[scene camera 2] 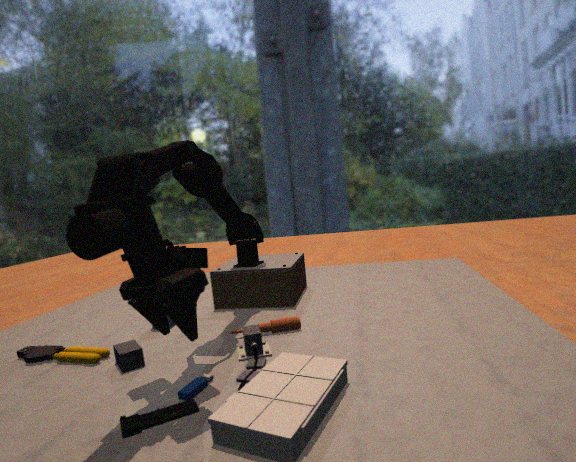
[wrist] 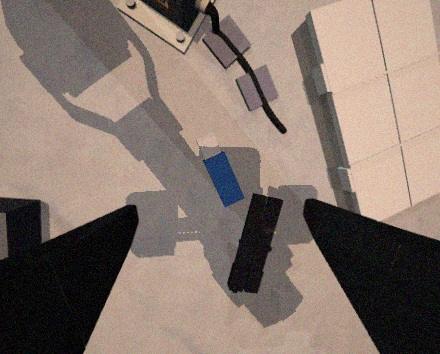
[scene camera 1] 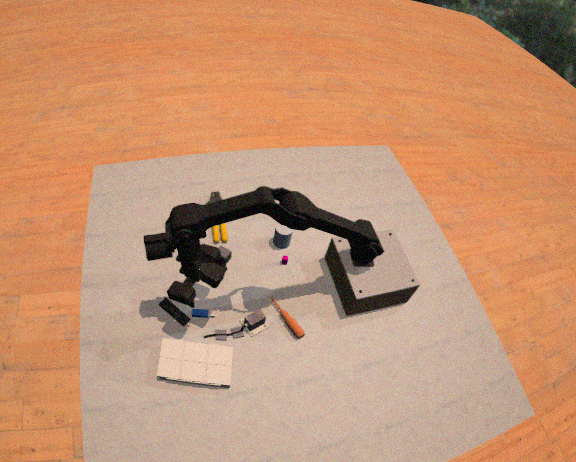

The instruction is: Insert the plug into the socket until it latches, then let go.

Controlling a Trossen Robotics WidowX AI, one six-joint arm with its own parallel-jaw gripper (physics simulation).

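Pixels of known places: gripper, fingertip midpoint: (scene camera 2: pixel 180 336) (wrist: pixel 221 209) (scene camera 1: pixel 200 294); arm's base at its link origin: (scene camera 2: pixel 248 264) (scene camera 1: pixel 361 257).
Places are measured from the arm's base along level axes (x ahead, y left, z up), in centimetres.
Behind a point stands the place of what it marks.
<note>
The blue plug (scene camera 1: pixel 200 313) {x 46.6, y 13.7, z -9.2 cm} (scene camera 2: pixel 193 388) {x 47.6, y 14.1, z -9.2 cm} (wrist: pixel 223 179) {x 46.6, y 13.3, z -9.2 cm} lies flat on the mat, its pale, clear-looking tip pointing toward the upper left in the wrist view. The socket appears to be the dark grey housing (scene camera 1: pixel 255 320) {x 31.5, y 17.1, z -6.0 cm} (scene camera 2: pixel 252 341) {x 33.7, y 17.2, z -7.3 cm} on a pale base plate with screws; part of it shows at the top of the wrist view (wrist: pixel 187 12) {x 34.3, y 16.1, z -7.4 cm}. A black cable runs from it. My gripper (scene camera 1: pixel 196 285) {x 46.3, y 11.9, z -1.7 cm} (scene camera 2: pixel 180 334) {x 46.3, y 11.9, z -1.7 cm} (wrist: pixel 221 209) {x 46.3, y 11.9, z -1.7 cm} is open and empty, raised above the mat. In the wrist view the plug lies between and slightly beyond the fingertips. The socket's opening is not clearly visible.
A black bar (scene camera 1: pixel 174 311) {x 54.1, y 13.3, z -9.5 cm} (scene camera 2: pixel 160 417) {x 55.2, y 14.3, z -9.2 cm} (wrist: pixel 255 243) {x 54.2, y 13.3, z -9.9 cm} lies close beside the plug. A tiled block (scene camera 1: pixel 195 362) {x 47.6, y 29.4, z -7.0 cm} (scene camera 2: pixel 285 390) {x 48.7, y 29.6, z -7.1 cm} (wrist: pixel 370 100) {x 46.0, y 27.2, z -7.0 cm} lies near the cable. An orange screwdriver (scene camera 1: pixel 291 321) {x 21.4, y 16.6, z -7.7 cm} (scene camera 2: pixel 285 324) {x 21.5, y 18.6, z -8.6 cm}, a grey cube (scene camera 2: pixel 129 356) {x 43.0, y -2.9, z -7.8 cm}, yellow-handled pliers (scene camera 2: pixel 80 356) {x 43.6, y -15.3, z -8.7 cm} and a pink cube (scene camera 1: pixel 285 260) {x 21.3, y -4.6, z -8.3 cm} also lie on the mat.
</note>
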